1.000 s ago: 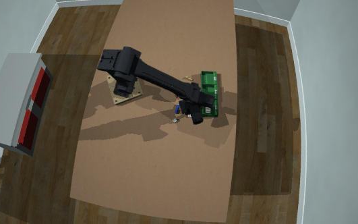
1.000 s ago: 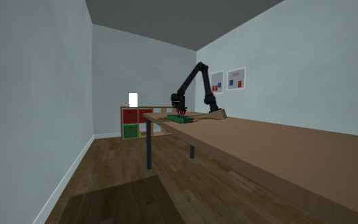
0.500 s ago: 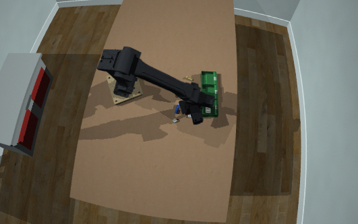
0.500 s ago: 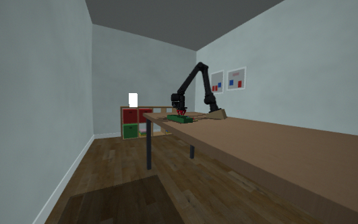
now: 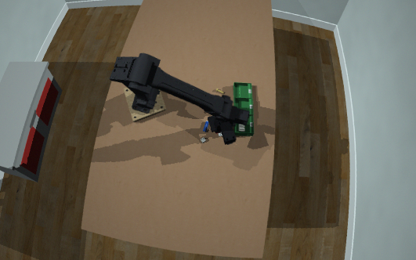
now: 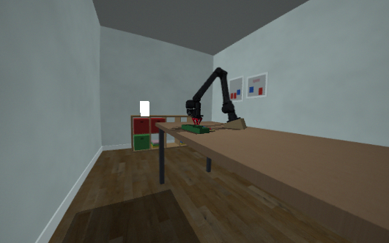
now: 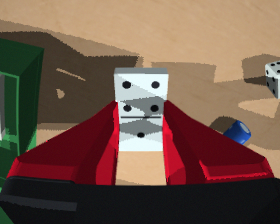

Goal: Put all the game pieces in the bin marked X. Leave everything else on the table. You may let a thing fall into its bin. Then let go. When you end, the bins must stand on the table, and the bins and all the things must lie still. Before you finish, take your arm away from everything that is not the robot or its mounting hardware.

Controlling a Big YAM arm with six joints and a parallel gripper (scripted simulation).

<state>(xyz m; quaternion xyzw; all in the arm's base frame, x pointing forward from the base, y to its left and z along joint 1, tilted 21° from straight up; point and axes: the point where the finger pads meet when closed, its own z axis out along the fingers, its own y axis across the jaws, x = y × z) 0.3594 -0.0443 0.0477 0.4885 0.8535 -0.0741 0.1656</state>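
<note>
Right now the blue cylinder is 6 cm behind my hand, 1 cm to the left of it and 1 cm below it. Round my hand: white domino-like piece: right at my hand; small red piece: 7 cm behind, 10 cm to the left, 2 cm below; white die: 6 cm behind, 6 cm to the right, 1 cm below.
</note>
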